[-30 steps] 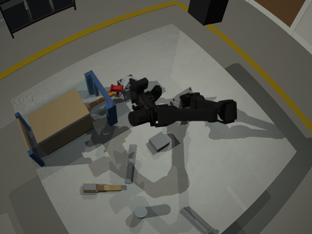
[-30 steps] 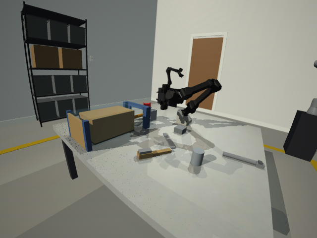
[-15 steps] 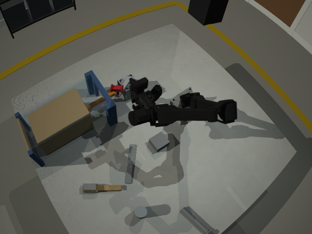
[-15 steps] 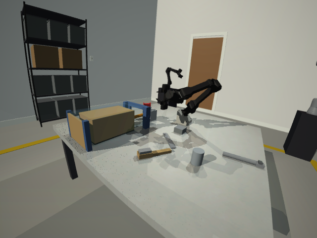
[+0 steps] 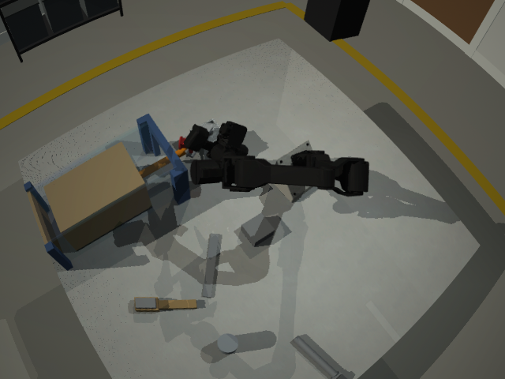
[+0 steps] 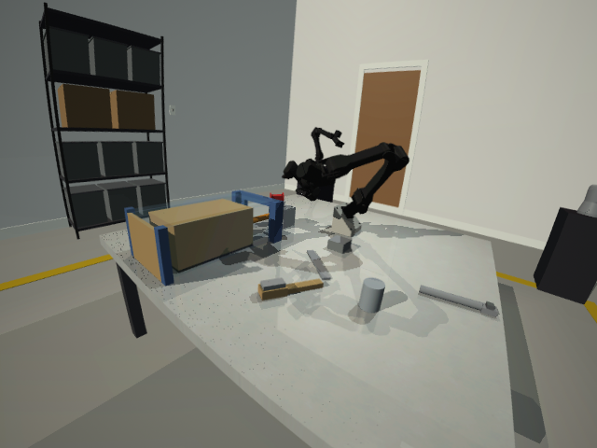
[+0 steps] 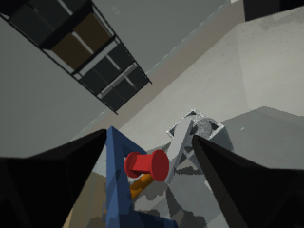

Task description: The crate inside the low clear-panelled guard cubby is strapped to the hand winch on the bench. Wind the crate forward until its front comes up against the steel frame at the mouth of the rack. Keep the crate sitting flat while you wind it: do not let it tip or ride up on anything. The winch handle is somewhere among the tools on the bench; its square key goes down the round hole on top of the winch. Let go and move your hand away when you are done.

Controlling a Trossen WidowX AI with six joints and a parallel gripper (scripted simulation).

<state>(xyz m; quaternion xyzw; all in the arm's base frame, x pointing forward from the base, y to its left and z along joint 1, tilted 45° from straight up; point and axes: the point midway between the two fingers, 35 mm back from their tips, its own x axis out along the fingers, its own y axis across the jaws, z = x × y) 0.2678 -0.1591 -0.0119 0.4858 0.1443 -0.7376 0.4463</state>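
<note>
My gripper tip is 10 mm short of the winch handle, 40 mm to the left of it and 100 mm above it. Also, from my gripper tip: red knob (40 mm ahead, 20 mm to the right, 70 mm below); then grey winch (60 mm behind, 90 mm to the right, 180 mm below); then blue frame (110 mm ahead, 70 mm to the right, 110 mm below).
</note>
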